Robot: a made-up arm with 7 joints.
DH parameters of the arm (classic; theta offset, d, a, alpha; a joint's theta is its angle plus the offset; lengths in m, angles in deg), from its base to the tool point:
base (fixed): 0 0.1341 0 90
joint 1: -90 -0.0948 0.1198 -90
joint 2: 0 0.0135 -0.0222 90
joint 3: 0 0.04 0.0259 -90
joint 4: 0 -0.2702 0.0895 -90
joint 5: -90 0.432 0.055 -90
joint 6: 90 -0.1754 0.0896 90
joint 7: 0 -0.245 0.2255 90
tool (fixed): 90 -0.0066 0 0
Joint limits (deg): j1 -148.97..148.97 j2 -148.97..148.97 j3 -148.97..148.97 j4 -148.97..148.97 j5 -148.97..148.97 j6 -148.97..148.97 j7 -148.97..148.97
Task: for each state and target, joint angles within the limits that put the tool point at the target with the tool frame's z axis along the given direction. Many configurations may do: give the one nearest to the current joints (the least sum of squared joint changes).
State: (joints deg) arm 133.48 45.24 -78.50 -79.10 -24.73 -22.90 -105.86
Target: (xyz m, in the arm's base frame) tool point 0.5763 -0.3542 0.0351 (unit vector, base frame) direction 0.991 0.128 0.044
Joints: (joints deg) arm 148.97 93.03 -59.37 -114.79 -49.40 -21.21 -82.23
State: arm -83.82 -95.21 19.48 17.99 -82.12 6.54 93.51
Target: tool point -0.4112 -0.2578 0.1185 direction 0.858 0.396 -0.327
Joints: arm -93.05 -113.62 52.83 16.82 -108.40 -0.61 101.12
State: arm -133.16 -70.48 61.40 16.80 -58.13 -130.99 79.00
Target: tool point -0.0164 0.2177 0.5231 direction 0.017 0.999 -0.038
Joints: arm -136.41 -45.82 49.80 9.33 -80.83 -148.97 120.88
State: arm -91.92 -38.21 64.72 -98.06 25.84 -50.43 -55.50
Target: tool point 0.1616 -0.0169 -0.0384 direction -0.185 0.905 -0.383
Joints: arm -68.61 -28.86 72.72 -101.15 48.35 -85.85 -34.40
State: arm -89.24 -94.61 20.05 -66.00 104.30 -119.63 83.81
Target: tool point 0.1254 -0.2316 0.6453 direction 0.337 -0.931 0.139
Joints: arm -98.71 -86.24 -22.23 -55.47 100.82 -124.80 71.28
